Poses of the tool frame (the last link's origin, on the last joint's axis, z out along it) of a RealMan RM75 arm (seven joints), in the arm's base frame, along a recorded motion.
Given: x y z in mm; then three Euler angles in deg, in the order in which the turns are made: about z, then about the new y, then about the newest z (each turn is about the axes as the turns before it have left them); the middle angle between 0 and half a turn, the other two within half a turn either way.
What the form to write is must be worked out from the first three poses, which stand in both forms.
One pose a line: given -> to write
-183 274 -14 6.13 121.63 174.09 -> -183 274 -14 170.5 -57.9 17.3
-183 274 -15 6.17 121.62 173.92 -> -183 274 -15 170.2 -57.9 17.7
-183 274 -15 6.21 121.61 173.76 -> -183 274 -15 170.0 -57.8 18.0
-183 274 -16 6.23 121.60 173.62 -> -183 274 -16 169.8 -57.8 18.3
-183 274 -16 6.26 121.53 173.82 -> -183 274 -16 170.0 -57.9 18.0
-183 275 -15 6.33 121.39 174.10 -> -183 275 -15 170.4 -58.1 17.6
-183 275 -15 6.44 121.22 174.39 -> -183 275 -15 170.8 -58.3 17.2
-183 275 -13 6.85 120.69 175.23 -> -183 275 -13 172.0 -59.0 16.1
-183 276 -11 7.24 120.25 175.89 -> -183 276 -11 173.0 -59.5 15.4
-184 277 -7 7.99 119.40 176.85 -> -184 277 -7 174.4 -60.4 14.4
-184 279 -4 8.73 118.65 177.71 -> -184 279 -4 175.8 -61.3 13.5
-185 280 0 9.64 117.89 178.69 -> -185 280 0 177.5 -62.1 12.4
